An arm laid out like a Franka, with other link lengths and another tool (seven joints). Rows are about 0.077 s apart.
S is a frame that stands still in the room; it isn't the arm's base.
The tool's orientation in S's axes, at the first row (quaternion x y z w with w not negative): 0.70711 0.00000 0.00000 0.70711
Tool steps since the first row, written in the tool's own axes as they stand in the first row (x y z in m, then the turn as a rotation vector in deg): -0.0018 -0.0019 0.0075 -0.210 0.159 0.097; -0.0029 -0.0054 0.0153 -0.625 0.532 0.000; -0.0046 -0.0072 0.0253 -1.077 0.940 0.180; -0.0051 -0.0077 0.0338 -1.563 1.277 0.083; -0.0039 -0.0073 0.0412 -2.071 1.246 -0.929
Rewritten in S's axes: -0.0018 -0.0075 -0.0019 -0.210 -0.097 0.159; -0.0029 -0.0153 -0.0054 -0.625 0.000 0.532; -0.0046 -0.0253 -0.0072 -1.077 -0.180 0.940; -0.0051 -0.0338 -0.0077 -1.563 -0.083 1.277; -0.0039 -0.0412 -0.0073 -2.071 0.929 1.246
